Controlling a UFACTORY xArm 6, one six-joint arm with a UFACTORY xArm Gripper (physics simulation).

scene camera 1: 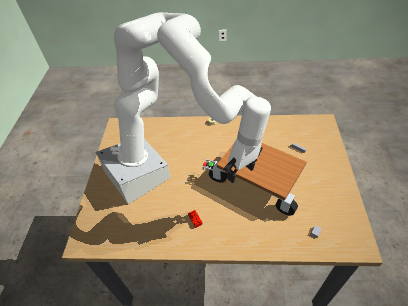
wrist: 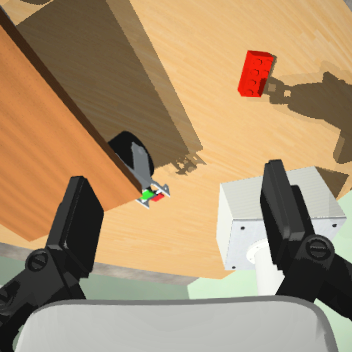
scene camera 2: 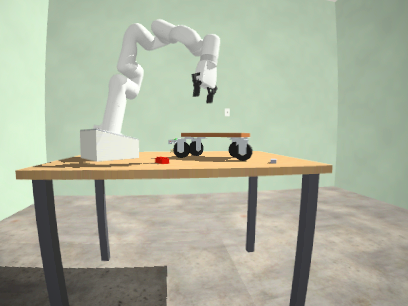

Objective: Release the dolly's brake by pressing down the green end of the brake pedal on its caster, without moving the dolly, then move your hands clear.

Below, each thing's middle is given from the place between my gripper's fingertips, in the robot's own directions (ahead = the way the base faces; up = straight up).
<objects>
My gripper is now 200 mm above the dolly (scene camera 1: 275, 171), 150 mm to the right of it and 70 mm short of it. The rest, counted from my hand: red brick (wrist: 256, 66): 250 mm below, 170 mm behind, 20 mm to the right.
</objects>
